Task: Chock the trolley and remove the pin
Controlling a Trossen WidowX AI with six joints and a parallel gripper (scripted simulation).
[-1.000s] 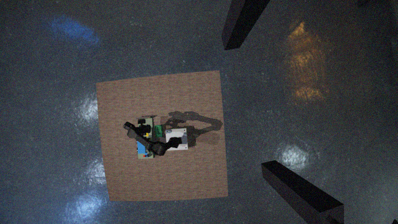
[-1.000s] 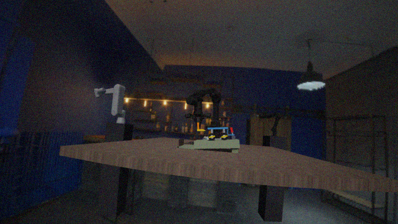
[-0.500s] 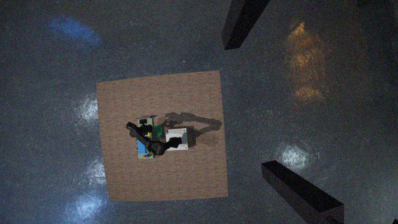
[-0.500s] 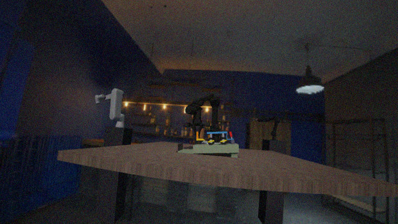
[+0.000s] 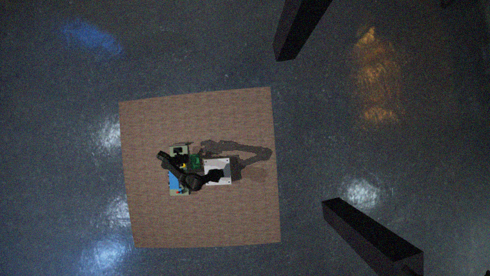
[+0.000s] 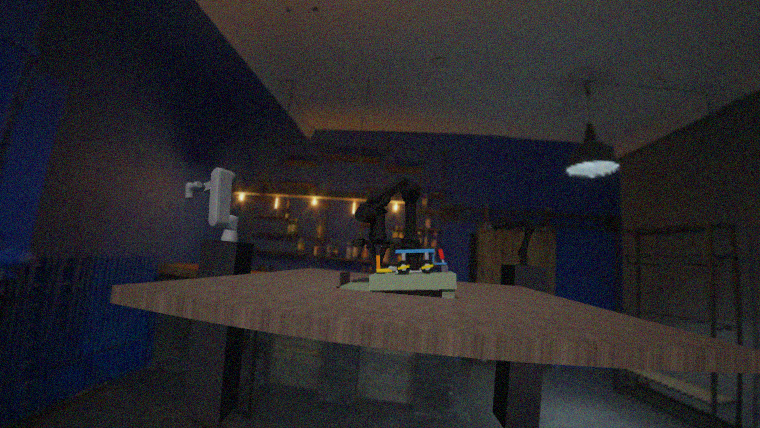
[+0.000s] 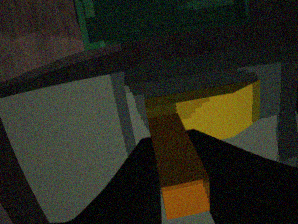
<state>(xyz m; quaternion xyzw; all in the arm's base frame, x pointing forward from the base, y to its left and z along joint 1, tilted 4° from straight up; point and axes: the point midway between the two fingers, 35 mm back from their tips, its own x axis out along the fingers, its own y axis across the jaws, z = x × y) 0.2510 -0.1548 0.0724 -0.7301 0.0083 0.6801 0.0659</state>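
Now: the stop pin 6 cm ahead of my gripper tip, 23 cm to the left of it and 4 cm above it. Round my gripper tip: yellow chock 2 cm to the left, 1 cm below; then green tray 7 cm behind, 4 cm to the left, 9 cm below; then ramp 7 cm ahead, 13 cm to the left, 4 cm below.
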